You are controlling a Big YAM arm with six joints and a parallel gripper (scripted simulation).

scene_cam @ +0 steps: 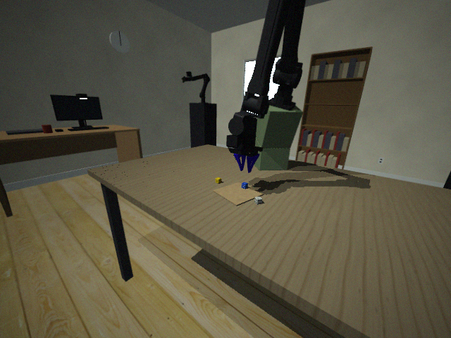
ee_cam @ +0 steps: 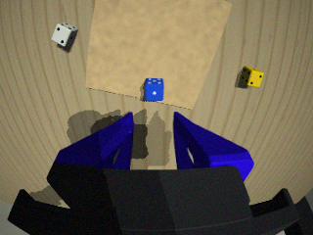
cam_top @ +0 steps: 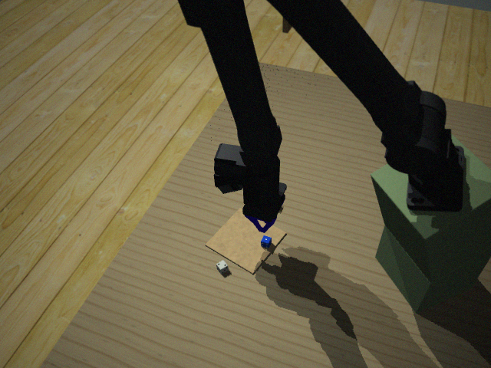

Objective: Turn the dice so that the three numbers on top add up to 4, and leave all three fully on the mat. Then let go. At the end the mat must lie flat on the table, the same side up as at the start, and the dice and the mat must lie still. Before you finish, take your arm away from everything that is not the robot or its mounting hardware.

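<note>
The yellow die is 1 cm ahead of my hand, 12 cm to the right of it and 7 cm below it. Also, from my hand: tan mat (5 cm ahead, 8 cm below); blue die (7 cm below); white die (7 cm ahead, 9 cm to the left, 7 cm below).
</note>
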